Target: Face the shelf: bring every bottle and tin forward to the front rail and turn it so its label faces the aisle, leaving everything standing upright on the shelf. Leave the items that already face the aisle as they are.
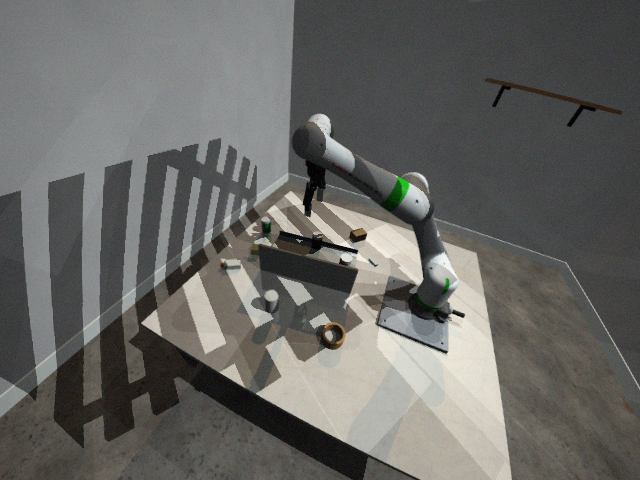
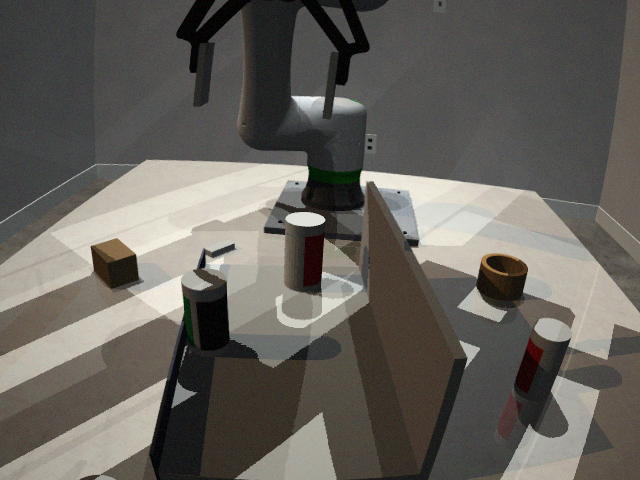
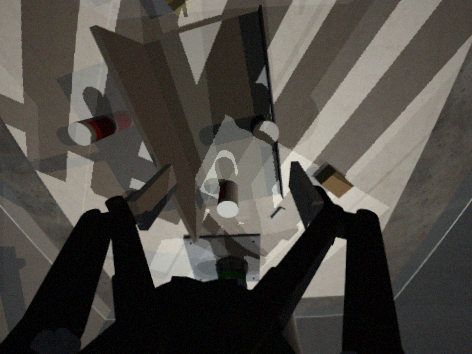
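Pixels of known places: gripper, between the fingertips: (image 1: 313, 208) (image 2: 261, 109) (image 3: 230, 175); arm's base, origin of its link: (image 1: 423, 306) (image 2: 332, 199) (image 3: 232, 266).
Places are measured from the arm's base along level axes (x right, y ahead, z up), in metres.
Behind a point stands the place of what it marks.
Observation:
The shelf has a tall back panel (image 1: 307, 271) @(x -0.136, y 0.582, z 0.065 m) (image 2: 413, 310) @(x -0.146, y 0.698, z 0.126 m) (image 3: 135, 100) @(x -0.151, y 0.722, z 0.142 m) and a low dark front rail (image 1: 336, 246) @(x 0.155, y 0.535, z 0.023 m) (image 2: 169, 392) @(x 0.108, y 0.775, z 0.025 m) (image 3: 268, 65) @(x 0.110, y 0.778, z 0.035 m). A white-capped tin with a black and green label (image 1: 316, 240) @(x 0.075, y 0.635, z 0.083 m) (image 2: 209, 315) @(x 0.088, y 0.666, z 0.069 m) (image 3: 266, 131) @(x 0.102, y 0.648, z 0.104 m) stands upright at the rail. A white tin with a red label patch (image 1: 345, 259) @(x -0.010, y 0.438, z 0.114 m) (image 2: 303, 253) @(x 0.002, y 0.466, z 0.071 m) (image 3: 228, 200) @(x 0.009, y 0.467, z 0.112 m) stands upright between rail and panel, at the robot's end, apart from both. My gripper (image 1: 314, 205) @(x 0.028, y 0.654, z 0.316 m) (image 2: 264, 109) @(x 0.028, y 0.654, z 0.316 m) (image 3: 230, 175) @(x 0.028, y 0.654, z 0.316 m) is open and empty, high above the shelf. Whether each label faces the aisle is hard to tell.
Behind the panel stand a red-labelled tin (image 1: 270, 301) @(x -0.372, y 0.638, z 0.079 m) (image 2: 542, 359) @(x -0.333, y 0.675, z 0.051 m) (image 3: 95, 130) @(x -0.318, y 0.653, z 0.063 m) and a wooden ring (image 1: 333, 345) @(x -0.393, y 0.332, z 0.022 m) (image 2: 501, 285) @(x -0.337, y 0.395, z 0.011 m). A brown block (image 1: 358, 234) @(x 0.325, y 0.451, z 0.032 m) (image 2: 114, 262) @(x 0.324, y 0.495, z 0.029 m) (image 3: 334, 180) @(x 0.335, y 0.474, z 0.032 m) lies outside the rail. A green tin (image 1: 265, 224) @(x 0.070, y 0.971, z 0.057 m) and a yellow block (image 1: 255, 249) @(x -0.105, y 0.916, z 0.020 m) are past the far end.

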